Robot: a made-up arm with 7 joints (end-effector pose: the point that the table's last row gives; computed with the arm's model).
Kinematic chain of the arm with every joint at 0, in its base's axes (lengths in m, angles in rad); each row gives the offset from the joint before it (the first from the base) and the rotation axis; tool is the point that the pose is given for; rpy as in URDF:
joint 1: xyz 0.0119 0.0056 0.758 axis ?
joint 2: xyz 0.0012 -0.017 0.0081 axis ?
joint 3: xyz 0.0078 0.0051 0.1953 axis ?
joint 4: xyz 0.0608 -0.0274 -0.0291 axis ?
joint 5: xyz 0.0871 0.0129 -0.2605 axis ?
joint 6: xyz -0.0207 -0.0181 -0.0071 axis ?
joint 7: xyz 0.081 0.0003 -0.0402 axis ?
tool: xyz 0.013 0.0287 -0.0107 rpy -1.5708 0 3.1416
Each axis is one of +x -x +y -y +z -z.
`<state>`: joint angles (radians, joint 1 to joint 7).
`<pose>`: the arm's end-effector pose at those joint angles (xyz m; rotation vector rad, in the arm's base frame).
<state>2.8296 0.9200 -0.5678 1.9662 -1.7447 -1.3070 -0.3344</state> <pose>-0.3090 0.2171 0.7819 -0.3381 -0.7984 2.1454</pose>
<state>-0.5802 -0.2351 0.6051 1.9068 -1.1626 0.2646 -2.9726</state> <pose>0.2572 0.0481 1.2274 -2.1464 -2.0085 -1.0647</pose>
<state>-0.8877 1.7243 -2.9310 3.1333 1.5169 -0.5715 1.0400</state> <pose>0.3542 -0.2484 0.7041 1.1450 0.8694 -1.6347</pose>
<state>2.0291 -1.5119 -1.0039 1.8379 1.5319 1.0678 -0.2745</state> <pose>0.4641 -0.1550 1.0118 0.0202 2.0955 2.2359</pose>
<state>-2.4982 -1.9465 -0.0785 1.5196 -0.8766 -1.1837 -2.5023</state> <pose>0.3016 0.2674 0.9476 1.6077 1.2080 -0.9201</pose>
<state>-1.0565 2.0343 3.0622 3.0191 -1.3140 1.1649 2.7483</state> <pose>0.2848 -0.3798 0.4957 0.0127 -0.0252 -1.4882</pose>
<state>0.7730 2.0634 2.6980 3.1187 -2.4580 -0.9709 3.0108</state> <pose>0.3216 0.2113 0.5886 -0.3792 -1.5345 -1.1531</pose>
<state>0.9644 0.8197 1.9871 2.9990 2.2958 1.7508 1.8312</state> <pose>0.2535 0.2703 1.1804 2.6596 0.7700 -0.4240</pose>
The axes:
joint 1: +z
joint 2: +y
joint 3: +z
joint 4: -y
joint 5: -z
joint 6: +y
joint 7: -z

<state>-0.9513 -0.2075 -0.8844 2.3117 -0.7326 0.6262 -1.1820</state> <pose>-0.1292 -0.1757 1.2483 0.0499 0.3652 2.3992</pose>
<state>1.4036 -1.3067 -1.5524 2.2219 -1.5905 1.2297 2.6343</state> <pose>0.2064 -0.5221 0.8554 -2.0376 -0.0066 -0.4514</pose>
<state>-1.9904 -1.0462 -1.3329 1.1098 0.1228 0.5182 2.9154</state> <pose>-0.3575 0.2409 0.8536 0.5037 -0.6164 2.1294</pose>
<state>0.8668 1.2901 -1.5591 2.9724 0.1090 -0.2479 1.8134</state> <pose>0.2636 0.3821 0.9525 0.7741 1.7287 -0.1315</pose>
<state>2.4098 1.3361 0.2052 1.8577 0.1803 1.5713 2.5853</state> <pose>-0.2707 0.2324 0.4343 0.7180 0.8500 -2.5358</pose>
